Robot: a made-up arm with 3 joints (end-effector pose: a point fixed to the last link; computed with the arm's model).
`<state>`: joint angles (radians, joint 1 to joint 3).
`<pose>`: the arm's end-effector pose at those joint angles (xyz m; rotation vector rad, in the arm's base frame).
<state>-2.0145 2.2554 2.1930</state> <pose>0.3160 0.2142 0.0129 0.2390 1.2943 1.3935</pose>
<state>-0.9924 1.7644 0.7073</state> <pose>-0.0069 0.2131 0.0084 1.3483 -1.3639 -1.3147</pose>
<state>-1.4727 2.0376 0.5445</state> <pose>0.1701 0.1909 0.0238 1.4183 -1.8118 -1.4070</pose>
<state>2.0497 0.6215 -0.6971</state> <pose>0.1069 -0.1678 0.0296 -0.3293 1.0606 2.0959</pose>
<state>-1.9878 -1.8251 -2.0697</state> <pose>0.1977 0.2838 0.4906 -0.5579 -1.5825 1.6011</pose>
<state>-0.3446 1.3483 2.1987</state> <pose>-0.3164 0.0944 0.0366 0.4346 -1.9950 -1.6538</pose>
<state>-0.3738 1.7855 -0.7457</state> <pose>-0.0936 0.3153 0.0397 1.7316 0.2058 0.3903</pose>
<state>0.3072 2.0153 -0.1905</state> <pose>-0.2378 0.1925 0.0567 1.9818 0.4304 0.3867</pose>
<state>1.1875 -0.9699 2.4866</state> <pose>-0.1640 -0.3168 0.4659 -1.0743 2.4277 -1.6380</pose>
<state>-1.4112 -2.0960 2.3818</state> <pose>0.2286 0.3878 0.4051 -1.2325 -0.3269 1.1131</pose>
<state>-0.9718 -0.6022 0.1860</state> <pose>-0.1594 0.0892 0.3649 -0.6364 0.1251 -0.8829</pose>
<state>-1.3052 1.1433 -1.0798</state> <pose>0.0604 0.2591 -0.0161 1.3836 0.1352 -0.4759</pose>
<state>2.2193 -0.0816 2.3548</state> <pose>0.2959 -0.2076 0.3322 2.3720 -1.2291 1.0413</pose>
